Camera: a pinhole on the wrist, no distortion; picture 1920 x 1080 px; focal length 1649.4 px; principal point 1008.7 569.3 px. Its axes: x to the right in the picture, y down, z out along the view. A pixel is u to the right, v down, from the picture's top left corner.
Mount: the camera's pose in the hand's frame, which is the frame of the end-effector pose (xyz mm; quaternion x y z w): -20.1 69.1 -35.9 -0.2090 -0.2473 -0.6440 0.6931
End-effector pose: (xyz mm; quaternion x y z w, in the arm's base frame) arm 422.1 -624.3 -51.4 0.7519 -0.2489 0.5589 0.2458
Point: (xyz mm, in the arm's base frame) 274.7 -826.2 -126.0
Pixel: 146.3 75.2
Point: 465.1 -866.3 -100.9
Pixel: 1574.2 715.5
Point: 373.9 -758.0 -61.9
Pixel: 1113.0 856.6
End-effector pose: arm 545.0 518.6 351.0 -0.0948 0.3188 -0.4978 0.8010
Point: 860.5 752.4 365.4
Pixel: 527.7 253.8
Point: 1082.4 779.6 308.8
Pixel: 366.2 643.8
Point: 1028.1 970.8 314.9
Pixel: 88.4 65.1
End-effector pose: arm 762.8 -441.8 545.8 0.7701 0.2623 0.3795 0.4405
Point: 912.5 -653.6 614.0
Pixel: 1427.5 498.3
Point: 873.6 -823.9 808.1
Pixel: 412.2 280.5
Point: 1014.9 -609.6 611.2
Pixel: 1701.7 1030.1
